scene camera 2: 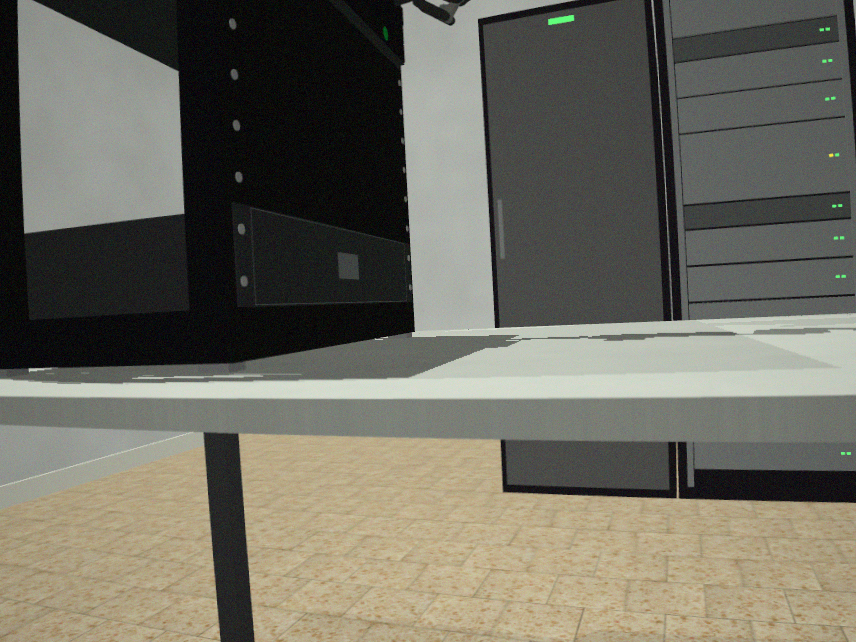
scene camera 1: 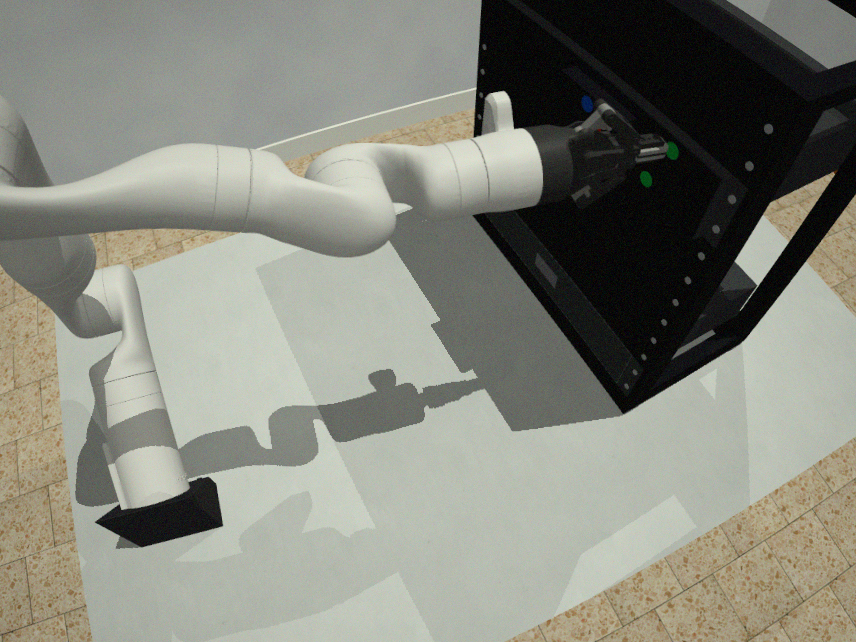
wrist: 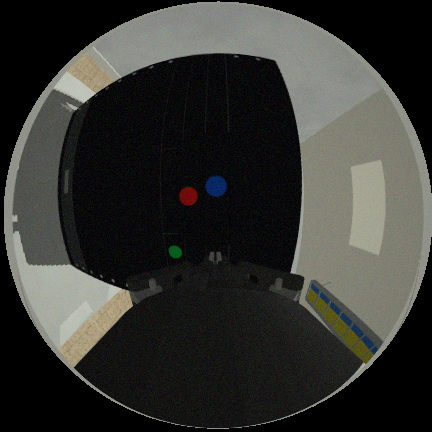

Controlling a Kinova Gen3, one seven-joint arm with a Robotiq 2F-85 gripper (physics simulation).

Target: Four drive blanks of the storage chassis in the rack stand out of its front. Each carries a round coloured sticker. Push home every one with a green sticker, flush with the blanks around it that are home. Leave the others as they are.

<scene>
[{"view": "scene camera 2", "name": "black rack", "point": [295,236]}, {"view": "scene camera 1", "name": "black rack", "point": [648,267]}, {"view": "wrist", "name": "my gripper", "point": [214,258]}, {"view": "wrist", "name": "black rack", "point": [198,153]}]
</scene>
